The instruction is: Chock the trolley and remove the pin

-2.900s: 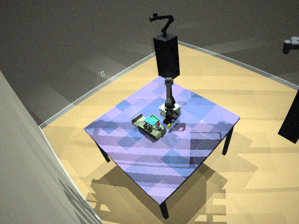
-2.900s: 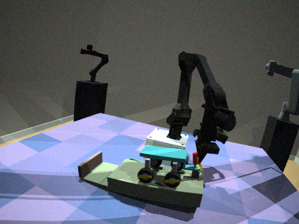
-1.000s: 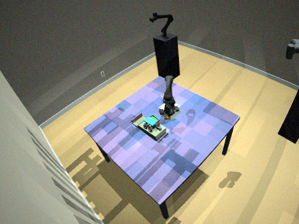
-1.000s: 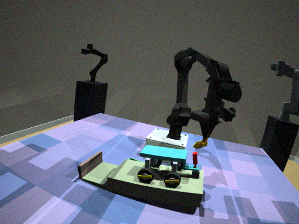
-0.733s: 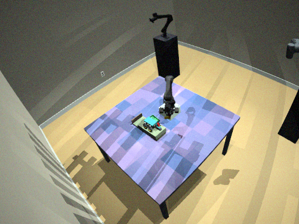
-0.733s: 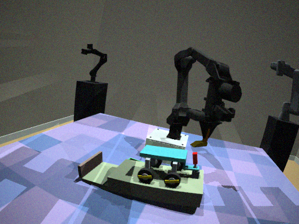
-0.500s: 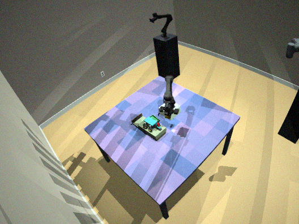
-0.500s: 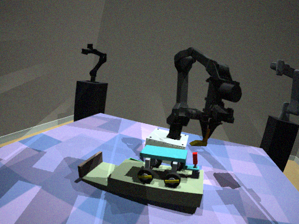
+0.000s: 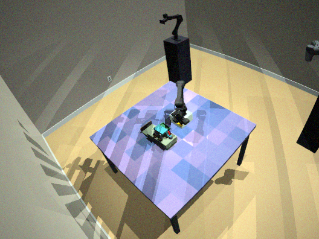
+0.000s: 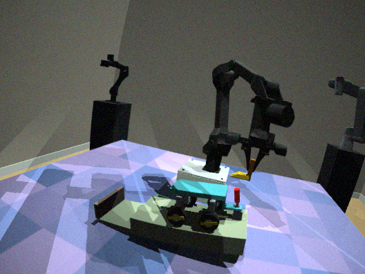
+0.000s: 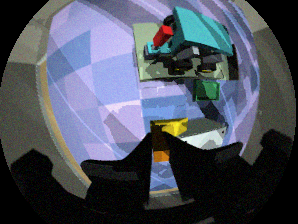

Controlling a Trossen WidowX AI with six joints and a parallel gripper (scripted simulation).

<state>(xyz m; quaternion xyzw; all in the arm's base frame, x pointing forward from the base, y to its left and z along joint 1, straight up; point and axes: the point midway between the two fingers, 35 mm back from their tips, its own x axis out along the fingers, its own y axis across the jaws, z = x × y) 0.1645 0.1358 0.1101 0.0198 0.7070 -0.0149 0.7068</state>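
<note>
Right now my gripper tip is 20 mm to the left of the yellow chock and 10 mm above it. Also, from my gripper tip: trolley: 160 mm ahead, 110 mm to the right, 70 mm below; then pale green ramp: 160 mm ahead, 130 mm below, 120 mm to the right; then red-headed stop pin: 140 mm ahead, 50 mm below, 20 mm to the right.
</note>
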